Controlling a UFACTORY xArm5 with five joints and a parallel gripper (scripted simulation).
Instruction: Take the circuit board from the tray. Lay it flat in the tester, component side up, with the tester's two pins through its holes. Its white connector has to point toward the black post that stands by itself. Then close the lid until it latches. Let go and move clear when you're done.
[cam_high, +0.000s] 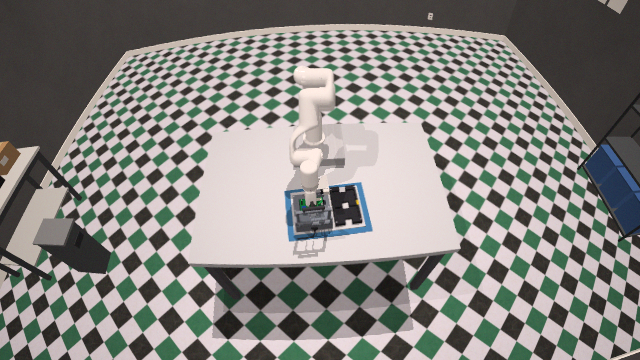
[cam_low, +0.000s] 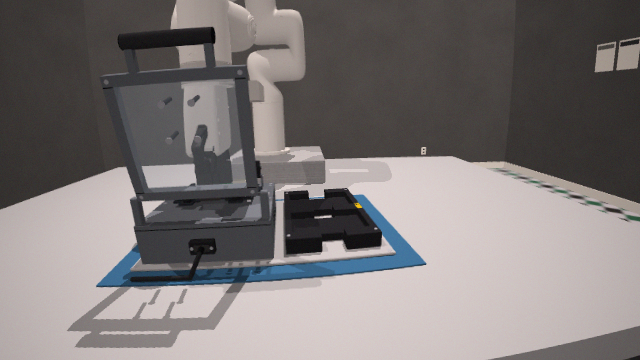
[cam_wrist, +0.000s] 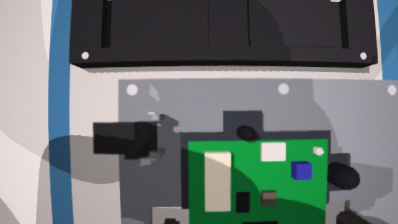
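The green circuit board is 10 mm below my hand. Also, from my hand: black block: 70 mm behind, 50 mm to the left, 10 mm above; clear lid: 120 mm ahead, 10 mm to the left, 100 mm above; grey tester: 30 mm ahead, 40 mm to the left, 30 mm above.
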